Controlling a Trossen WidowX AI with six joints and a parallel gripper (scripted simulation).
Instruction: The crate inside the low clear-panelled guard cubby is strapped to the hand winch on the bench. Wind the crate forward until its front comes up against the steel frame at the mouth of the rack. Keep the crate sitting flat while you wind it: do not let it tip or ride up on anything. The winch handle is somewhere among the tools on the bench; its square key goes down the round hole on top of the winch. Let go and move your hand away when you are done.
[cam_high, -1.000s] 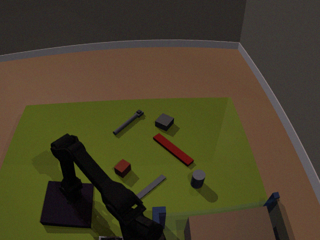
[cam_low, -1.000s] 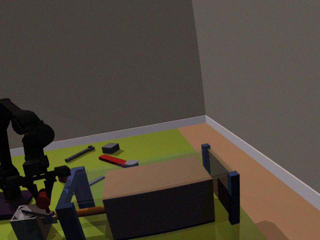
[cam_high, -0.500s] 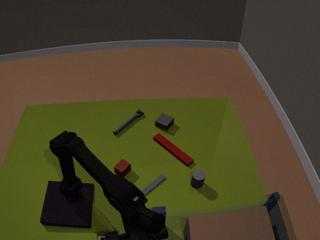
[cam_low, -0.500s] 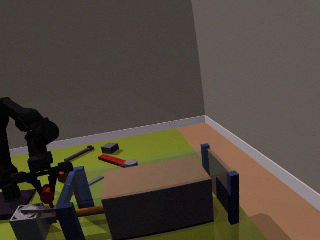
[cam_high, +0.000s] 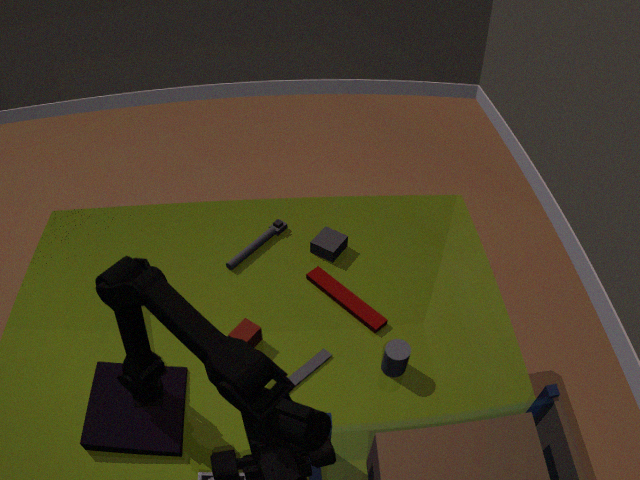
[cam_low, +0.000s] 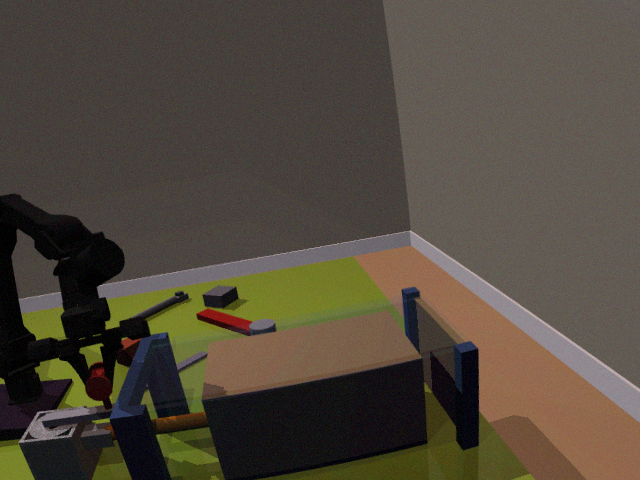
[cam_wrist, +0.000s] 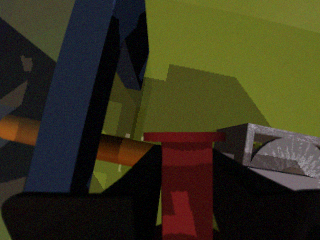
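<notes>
Now: the winch handle 4 cm behind my gripper tip, 2 cm to the left of it and 3 cm below it. The rest, counted from my gripper tip: red crank grip 2 cm to the left; then blue steel frame 6 cm ahead, 3 cm below; then grey winch 12 cm behind, 2 cm to the left, 10 cm below.
</notes>
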